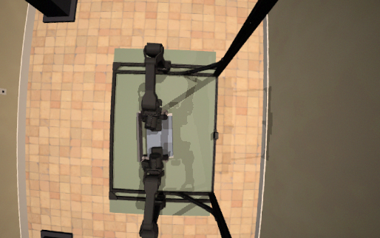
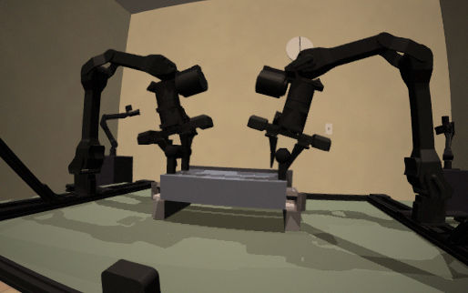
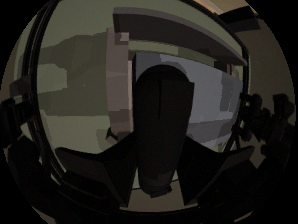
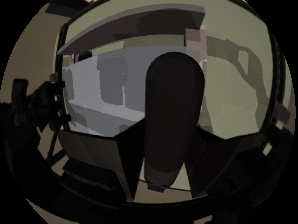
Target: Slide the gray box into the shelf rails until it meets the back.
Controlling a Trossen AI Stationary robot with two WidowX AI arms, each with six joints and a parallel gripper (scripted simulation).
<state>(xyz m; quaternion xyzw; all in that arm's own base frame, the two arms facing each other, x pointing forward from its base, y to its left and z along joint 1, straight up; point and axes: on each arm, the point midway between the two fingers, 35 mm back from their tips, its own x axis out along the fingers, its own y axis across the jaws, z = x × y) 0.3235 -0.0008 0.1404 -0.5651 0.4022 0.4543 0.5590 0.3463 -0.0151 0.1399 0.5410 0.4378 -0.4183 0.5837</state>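
The box is 120 mm to the right of my left hand, 50 mm below it and 10 mm ahead of it.
My right hand is 1 cm past the box, 12 cm to the right of it and 5 cm above it.
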